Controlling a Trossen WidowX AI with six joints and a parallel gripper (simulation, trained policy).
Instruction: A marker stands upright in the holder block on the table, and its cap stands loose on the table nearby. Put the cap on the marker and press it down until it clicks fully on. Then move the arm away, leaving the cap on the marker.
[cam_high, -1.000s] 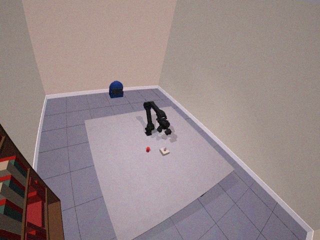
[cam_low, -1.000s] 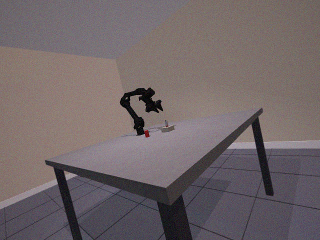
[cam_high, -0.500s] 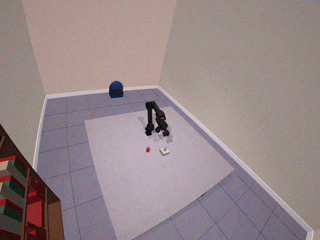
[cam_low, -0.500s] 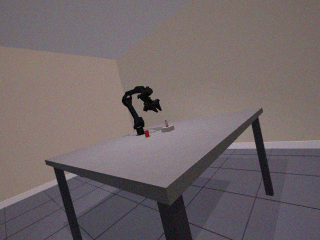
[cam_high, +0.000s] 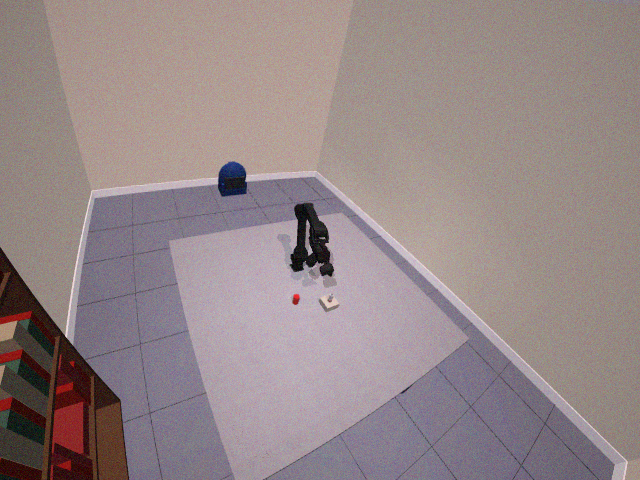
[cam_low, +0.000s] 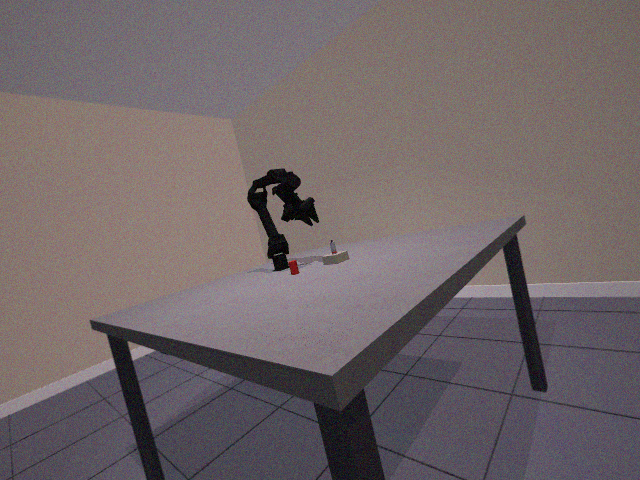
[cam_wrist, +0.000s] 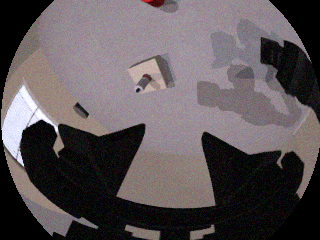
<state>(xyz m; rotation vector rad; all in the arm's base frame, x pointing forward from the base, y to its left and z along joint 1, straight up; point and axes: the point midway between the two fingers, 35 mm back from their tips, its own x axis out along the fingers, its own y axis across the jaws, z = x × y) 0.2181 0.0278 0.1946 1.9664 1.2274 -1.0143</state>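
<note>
The red cap is 17 cm to the right of my gripper tip and 14 cm below it. The rest, counted from my gripper tip: pale holder block (15 cm below, 8 cm ahead, 2 cm to the right).
</note>
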